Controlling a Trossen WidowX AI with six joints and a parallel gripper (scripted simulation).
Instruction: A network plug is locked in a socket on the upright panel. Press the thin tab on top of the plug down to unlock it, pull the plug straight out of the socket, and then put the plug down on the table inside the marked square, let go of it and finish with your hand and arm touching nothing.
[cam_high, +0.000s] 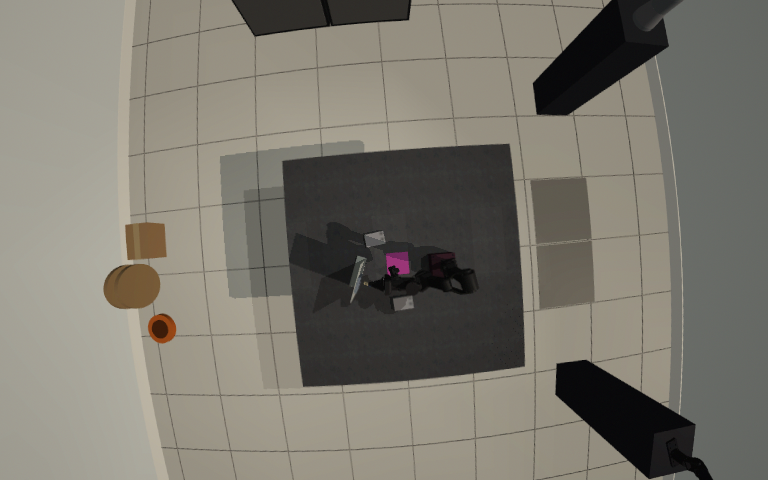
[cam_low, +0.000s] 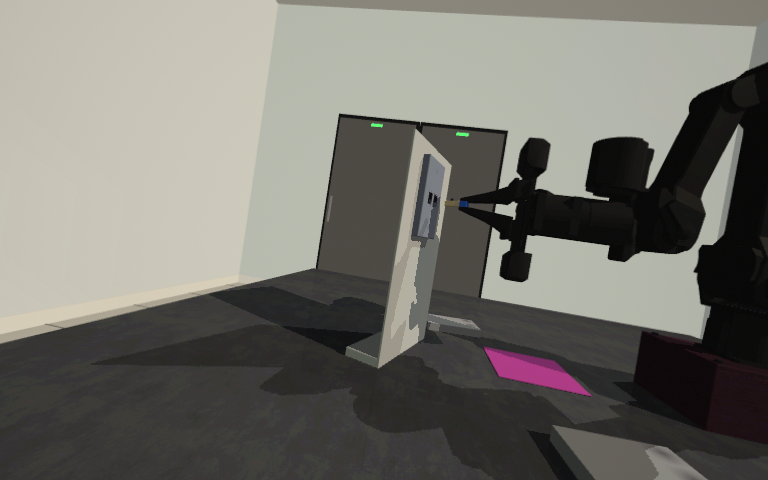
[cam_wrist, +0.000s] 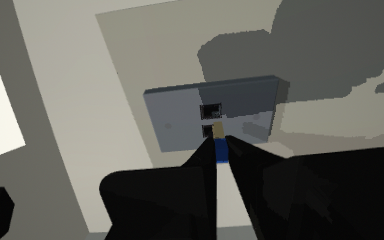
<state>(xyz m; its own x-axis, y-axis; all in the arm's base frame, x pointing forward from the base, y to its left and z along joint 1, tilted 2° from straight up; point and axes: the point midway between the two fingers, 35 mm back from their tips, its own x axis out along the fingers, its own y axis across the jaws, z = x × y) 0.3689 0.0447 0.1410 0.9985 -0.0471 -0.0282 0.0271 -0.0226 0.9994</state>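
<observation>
Now: gripper tip 15 cm past the marked square, 6 cm to the left of it and 23 cm above it. Round my gripper tip: network plug: right at my gripper tip; then upright panel: 5 cm ahead, 2 cm to the right, 9 cm below.
</observation>
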